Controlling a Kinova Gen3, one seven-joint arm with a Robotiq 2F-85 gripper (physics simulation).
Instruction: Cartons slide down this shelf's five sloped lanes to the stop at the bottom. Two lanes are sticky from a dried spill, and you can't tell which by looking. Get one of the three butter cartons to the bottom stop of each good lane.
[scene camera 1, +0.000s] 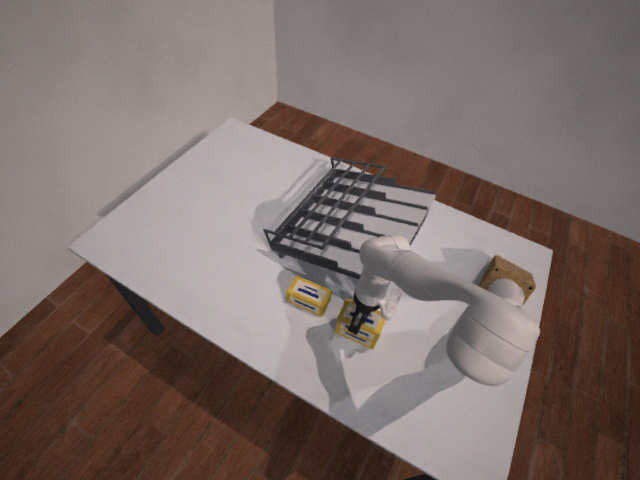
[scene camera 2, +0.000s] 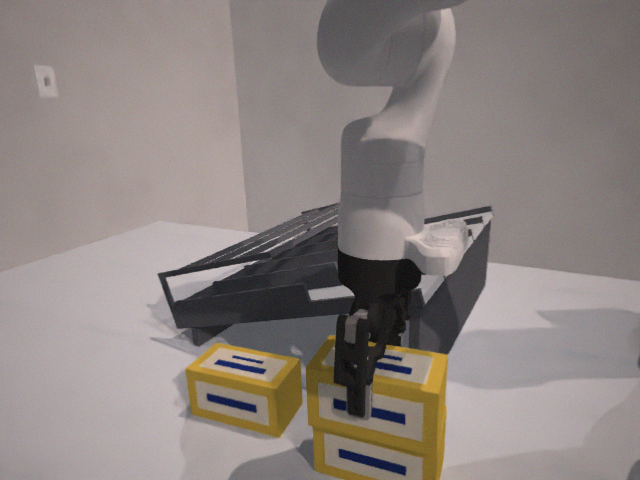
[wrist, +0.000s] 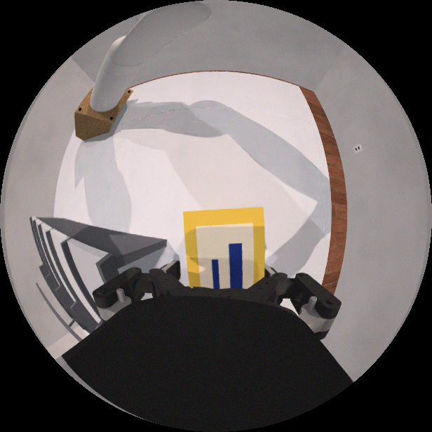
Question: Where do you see my gripper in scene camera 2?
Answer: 376, 388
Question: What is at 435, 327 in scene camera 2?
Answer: A shelf end panel.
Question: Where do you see my gripper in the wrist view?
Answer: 218, 271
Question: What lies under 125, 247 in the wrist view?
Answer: A shelf end panel.
